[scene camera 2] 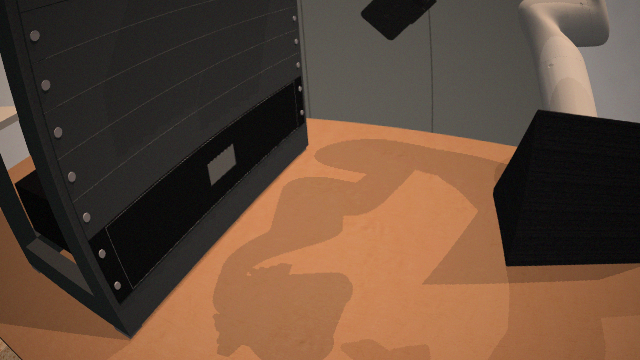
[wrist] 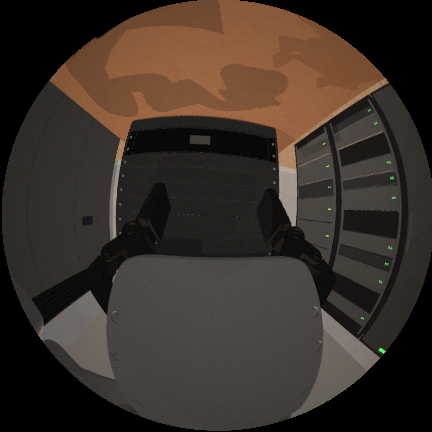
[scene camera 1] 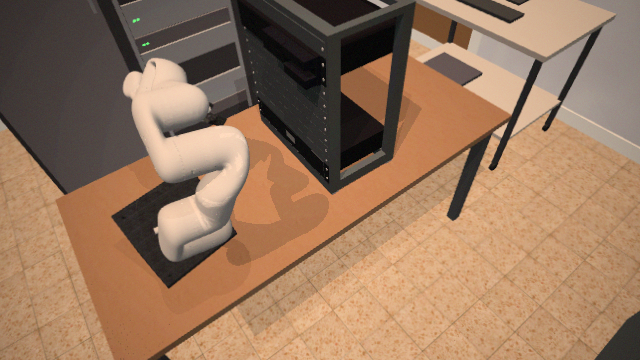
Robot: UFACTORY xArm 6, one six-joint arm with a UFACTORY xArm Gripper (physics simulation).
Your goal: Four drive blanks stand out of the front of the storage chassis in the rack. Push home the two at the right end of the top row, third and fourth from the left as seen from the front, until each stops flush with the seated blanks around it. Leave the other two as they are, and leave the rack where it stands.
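Frame: origin at the arm's base, x ahead, y right, z down, level; centimetres.
Seen in the pictures: gripper, fingertip midpoint: [scene camera 2: 388, 19] [wrist: 214, 196] [scene camera 1: 217, 115]; arm's base at its link origin: [scene camera 2: 576, 164].
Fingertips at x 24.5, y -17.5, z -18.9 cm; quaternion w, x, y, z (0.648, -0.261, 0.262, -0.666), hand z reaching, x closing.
Offsets run from my fingertips to a thing's top centre. "*": to the spot under its first point. Level surfaces: height alone.
The rack [scene camera 1: 334, 115] [scene camera 2: 220, 225] [wrist: 205, 121] stands upright on the table. The storage chassis [scene camera 1: 370, 47] is in its upper part. Dark drive blanks @[* dx +21.1, dy +15.6, dz -24.8 cm] [scene camera 1: 292, 42] stand out of its front near the top, and another dark projection @[* dx +18.9, dy +22.6, dz -19.0 cm] [scene camera 1: 301, 75] sits lower, toward the near post. Single blanks are too dark to tell apart. My gripper [wrist: 214, 196] is open and empty, its fingers apart with the rack's front panels beyond them. In scene view 1 it is mostly hidden behind the arm, apart from the rack. One dark fingertip shows at the top of scene view 2.
The arm [scene camera 1: 200, 150] stands on a black base plate [scene camera 1: 137, 225] on the wooden table @[dz +29.6 cm] [scene camera 1: 280, 240]. A tall server cabinet [scene camera 1: 207, 35] [wrist: 372, 200] is beside the rack. A side table [scene camera 1: 560, 35] stands behind. A black block [scene camera 2: 575, 190] is at the right of scene view 2.
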